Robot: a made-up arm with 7 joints.
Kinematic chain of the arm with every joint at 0, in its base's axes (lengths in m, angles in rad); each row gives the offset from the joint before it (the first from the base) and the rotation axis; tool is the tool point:
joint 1: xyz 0 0 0.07 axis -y
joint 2: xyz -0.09 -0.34 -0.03 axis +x
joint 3: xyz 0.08 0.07 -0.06 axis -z
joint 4: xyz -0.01 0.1 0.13 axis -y
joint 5: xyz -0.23 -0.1 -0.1 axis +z
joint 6: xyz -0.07 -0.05 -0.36 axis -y
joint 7: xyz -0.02 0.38 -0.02 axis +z
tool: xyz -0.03 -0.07 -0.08
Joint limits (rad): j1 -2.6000..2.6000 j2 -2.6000..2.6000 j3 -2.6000..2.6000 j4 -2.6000..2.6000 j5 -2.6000..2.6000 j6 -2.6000..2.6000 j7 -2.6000..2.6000
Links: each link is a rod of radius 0.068 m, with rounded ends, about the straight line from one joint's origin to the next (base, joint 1, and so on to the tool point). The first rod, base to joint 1, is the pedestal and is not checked.
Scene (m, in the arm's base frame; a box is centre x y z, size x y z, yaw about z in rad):
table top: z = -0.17
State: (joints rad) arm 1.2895 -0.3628 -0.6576 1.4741 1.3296 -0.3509 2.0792
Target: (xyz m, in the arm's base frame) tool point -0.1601 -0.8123 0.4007
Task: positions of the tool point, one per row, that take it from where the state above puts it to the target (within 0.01 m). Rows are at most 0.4 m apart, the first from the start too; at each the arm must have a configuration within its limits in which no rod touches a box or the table.
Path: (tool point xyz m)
1: 0.6723 -0.4436 0.4378
2: 0.4315 -0.6781 0.5450
3: 0.1225 -0.8071 0.5272
4: -0.1601 -0.8123 0.4007

